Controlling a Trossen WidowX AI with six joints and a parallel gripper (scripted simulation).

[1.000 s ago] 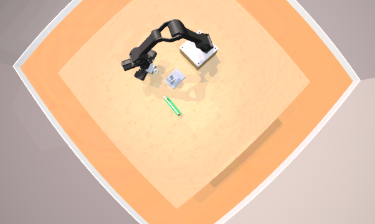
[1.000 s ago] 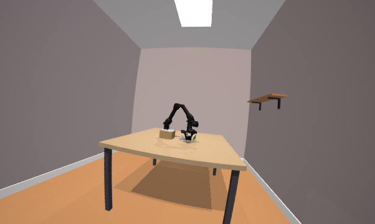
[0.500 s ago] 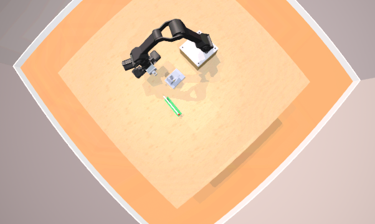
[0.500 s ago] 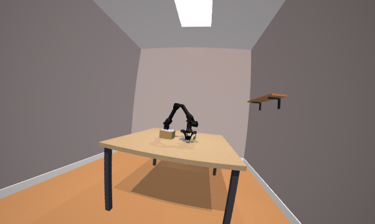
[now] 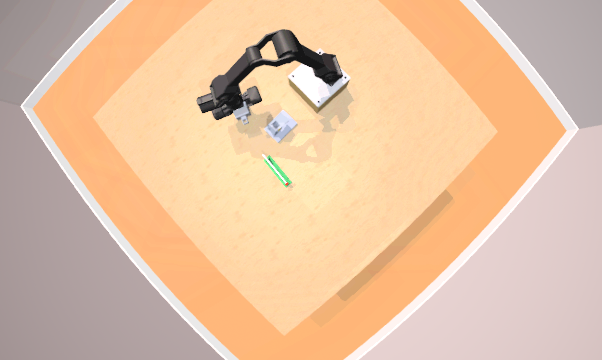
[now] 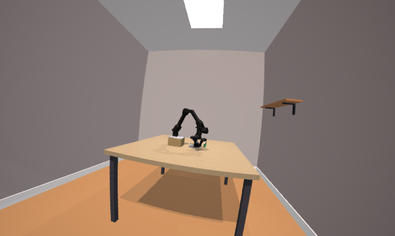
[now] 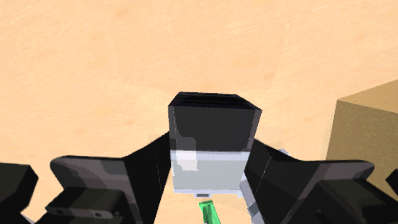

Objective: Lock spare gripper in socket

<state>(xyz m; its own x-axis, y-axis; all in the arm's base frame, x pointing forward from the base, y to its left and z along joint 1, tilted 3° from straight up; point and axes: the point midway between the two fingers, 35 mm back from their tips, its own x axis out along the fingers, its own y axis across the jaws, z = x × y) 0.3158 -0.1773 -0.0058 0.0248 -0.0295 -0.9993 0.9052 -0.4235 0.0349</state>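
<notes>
Right now the spare gripper is 20 mm above my gripper tip, 10 mm to the left of it and 10 mm ahead of it. Round my gripper tip: green pin holder: 270 mm to the left, 80 mm ahead, 20 mm below; socket: 160 mm to the left, 50 mm behind.
</notes>
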